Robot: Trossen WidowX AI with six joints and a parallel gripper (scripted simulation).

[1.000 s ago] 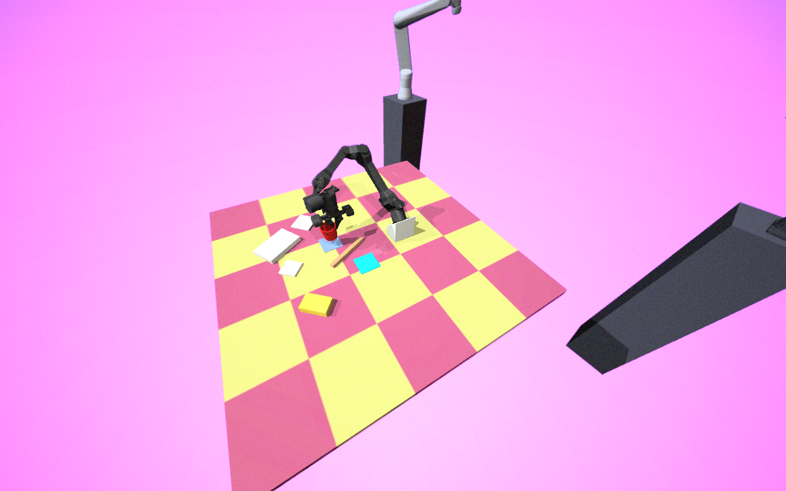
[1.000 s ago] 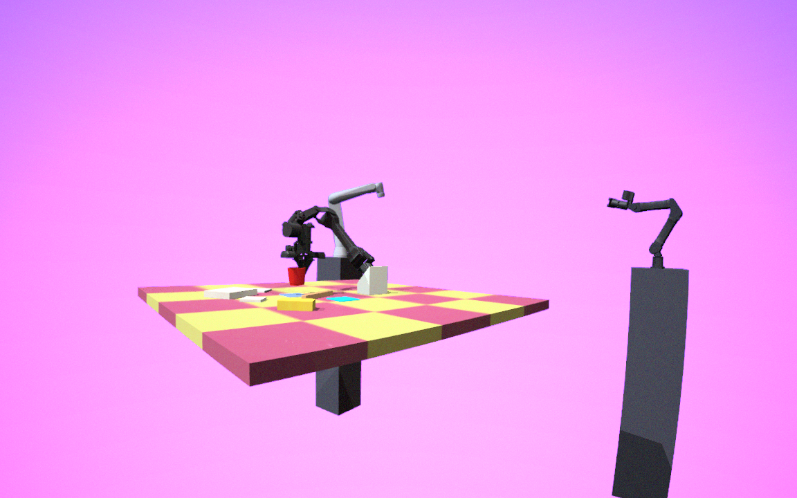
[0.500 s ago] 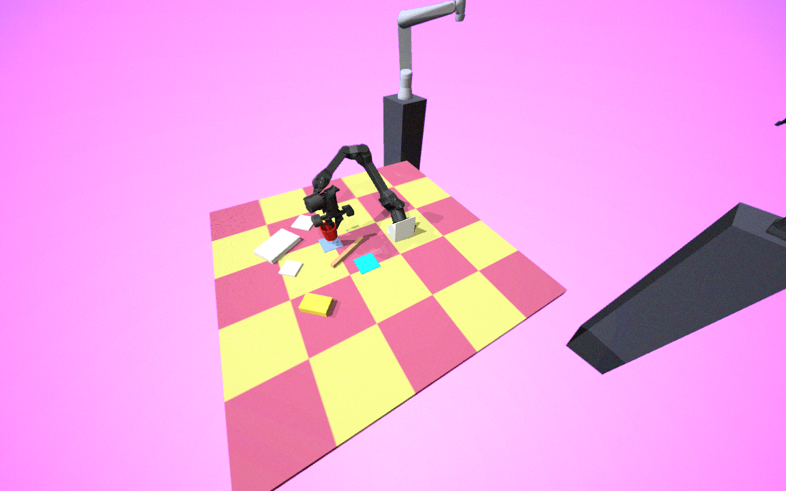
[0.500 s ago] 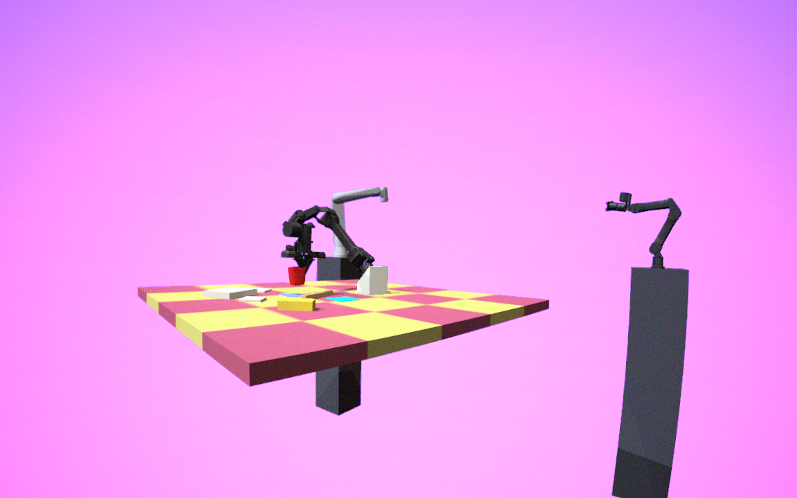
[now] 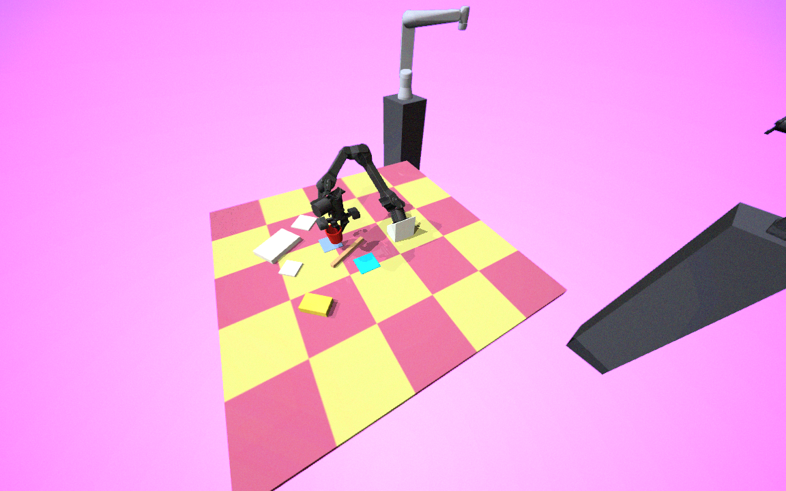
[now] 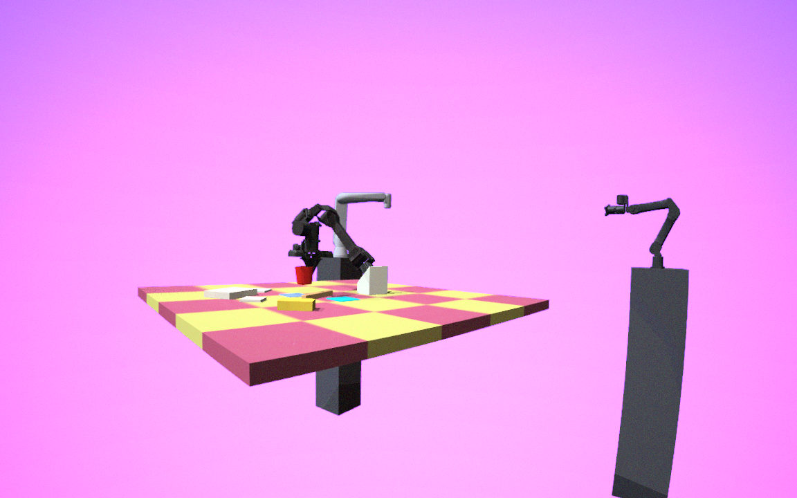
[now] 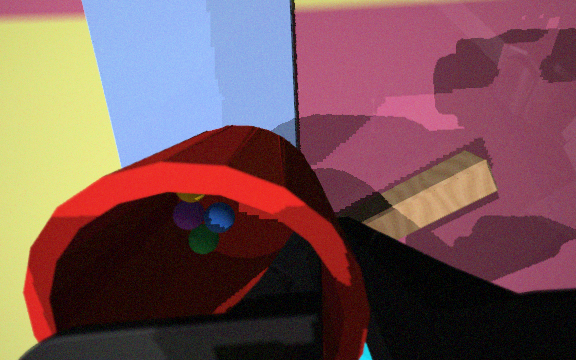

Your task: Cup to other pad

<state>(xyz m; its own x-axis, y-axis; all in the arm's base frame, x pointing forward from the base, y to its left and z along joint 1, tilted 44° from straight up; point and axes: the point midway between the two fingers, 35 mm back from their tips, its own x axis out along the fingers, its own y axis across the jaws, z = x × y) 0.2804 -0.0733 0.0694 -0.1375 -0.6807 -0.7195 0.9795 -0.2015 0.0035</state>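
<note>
My gripper tip is 3 cm past the cyan pad, 17 cm to the right of it and 10 cm above it. Also, from my gripper tip: wooden stick (1 cm ahead, 6 cm to the left, 9 cm below); then red cup (3 cm ahead, 1 cm to the right); then light blue pad (4 cm ahead, 5 cm to the right, 10 cm below).
</note>
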